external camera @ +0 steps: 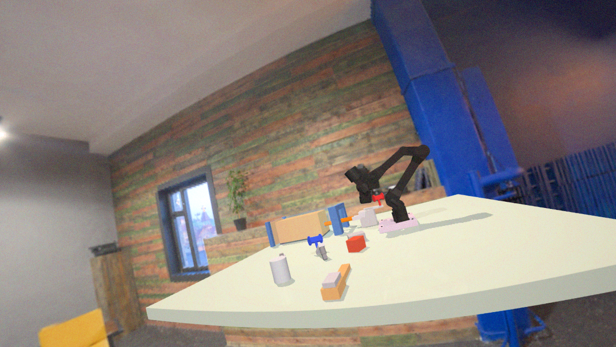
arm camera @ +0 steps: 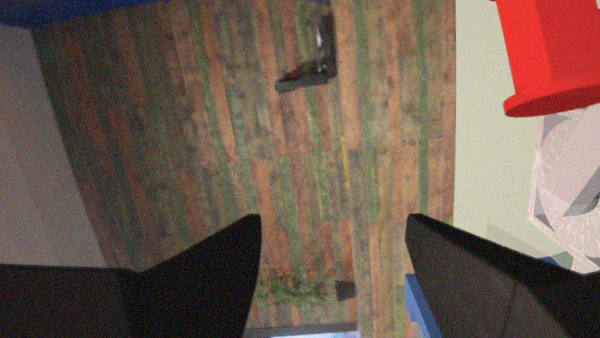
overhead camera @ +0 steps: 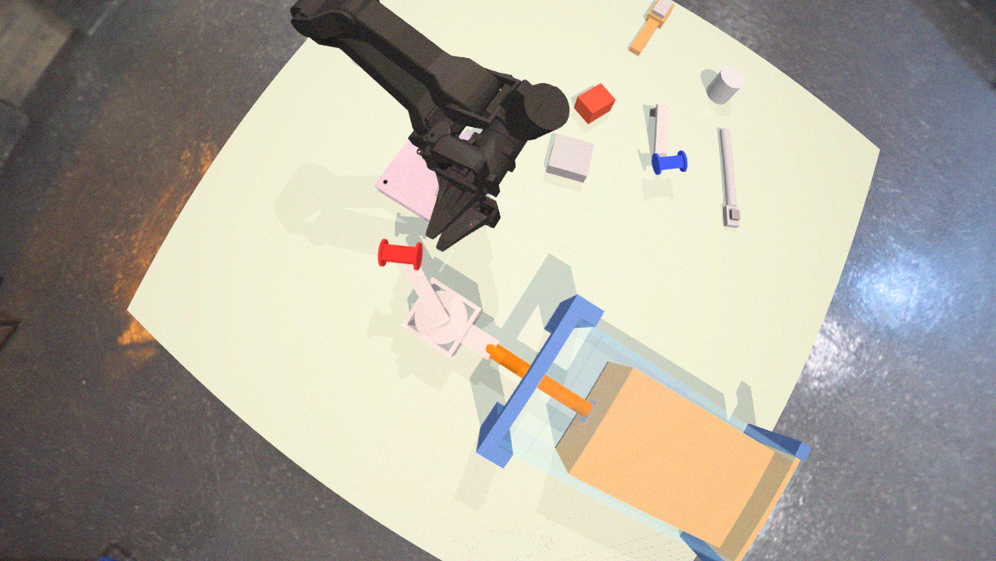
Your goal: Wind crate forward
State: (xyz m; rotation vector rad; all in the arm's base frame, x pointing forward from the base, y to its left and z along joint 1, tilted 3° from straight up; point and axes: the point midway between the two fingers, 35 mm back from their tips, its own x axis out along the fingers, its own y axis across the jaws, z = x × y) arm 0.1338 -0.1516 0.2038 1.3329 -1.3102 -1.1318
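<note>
My gripper tip is 20 mm past the crank handle with red knob, 50 mm to the left of it and 130 mm above it. Also, from my gripper tip: grey block (70 mm ahead, 290 mm to the left, 220 mm below); then blue steel frame (190 mm ahead, 80 mm to the right, 130 mm below); then grey winch (20 mm ahead, 80 mm to the right, 200 mm below).
</note>
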